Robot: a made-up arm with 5 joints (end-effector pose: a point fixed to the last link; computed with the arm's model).
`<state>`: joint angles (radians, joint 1 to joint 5).
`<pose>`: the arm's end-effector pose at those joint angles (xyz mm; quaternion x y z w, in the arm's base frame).
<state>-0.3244 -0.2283 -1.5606 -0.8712 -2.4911</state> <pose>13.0 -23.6 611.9 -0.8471 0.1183 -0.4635 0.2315</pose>
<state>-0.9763 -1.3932 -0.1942 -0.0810 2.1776</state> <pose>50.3 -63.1 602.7 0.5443 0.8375 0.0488 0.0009</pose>
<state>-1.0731 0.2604 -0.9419 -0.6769 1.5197</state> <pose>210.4 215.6 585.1 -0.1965 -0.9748 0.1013 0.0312</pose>
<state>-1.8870 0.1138 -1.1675 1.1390 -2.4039</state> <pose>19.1 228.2 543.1 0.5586 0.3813 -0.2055 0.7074</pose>
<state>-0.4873 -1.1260 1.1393 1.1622 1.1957</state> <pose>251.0 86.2 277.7 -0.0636 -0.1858 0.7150 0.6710</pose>
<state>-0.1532 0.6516 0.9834 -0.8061 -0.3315</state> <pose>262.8 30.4 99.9 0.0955 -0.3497 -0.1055 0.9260</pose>
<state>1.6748 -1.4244 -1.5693 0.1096 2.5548</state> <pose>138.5 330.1 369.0 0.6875 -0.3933 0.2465 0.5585</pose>
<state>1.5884 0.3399 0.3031 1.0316 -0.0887</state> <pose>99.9 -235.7 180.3 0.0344 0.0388 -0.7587 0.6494</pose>
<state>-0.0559 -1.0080 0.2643 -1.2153 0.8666</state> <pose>161.5 8.5 573.5 0.3649 0.9109 0.0816 0.1748</pose>
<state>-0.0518 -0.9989 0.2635 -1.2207 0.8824</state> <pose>163.5 8.4 573.2 0.3740 0.9074 0.0820 0.1730</pose>
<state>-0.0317 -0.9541 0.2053 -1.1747 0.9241</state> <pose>167.9 7.2 579.0 0.4031 0.8982 0.0769 0.1577</pose>
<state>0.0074 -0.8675 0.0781 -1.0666 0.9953</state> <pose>175.2 4.4 591.7 0.4545 0.8794 0.0643 0.1267</pose>
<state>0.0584 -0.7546 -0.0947 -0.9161 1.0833</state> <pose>184.2 0.0 607.1 0.5173 0.8503 0.0456 0.0858</pose>
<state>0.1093 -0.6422 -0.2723 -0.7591 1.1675</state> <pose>192.5 -5.2 620.8 0.5754 0.8162 0.0248 0.0450</pose>
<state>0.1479 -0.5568 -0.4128 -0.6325 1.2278</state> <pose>197.9 -9.7 630.1 0.6158 0.7877 0.0077 0.0136</pose>
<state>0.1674 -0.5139 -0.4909 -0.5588 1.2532</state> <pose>199.6 -11.9 634.8 -0.6334 -0.7738 0.0018 0.0031</pose>
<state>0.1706 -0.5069 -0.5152 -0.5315 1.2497</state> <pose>198.3 -12.0 636.6 -0.6333 -0.7739 0.0042 0.0075</pose>
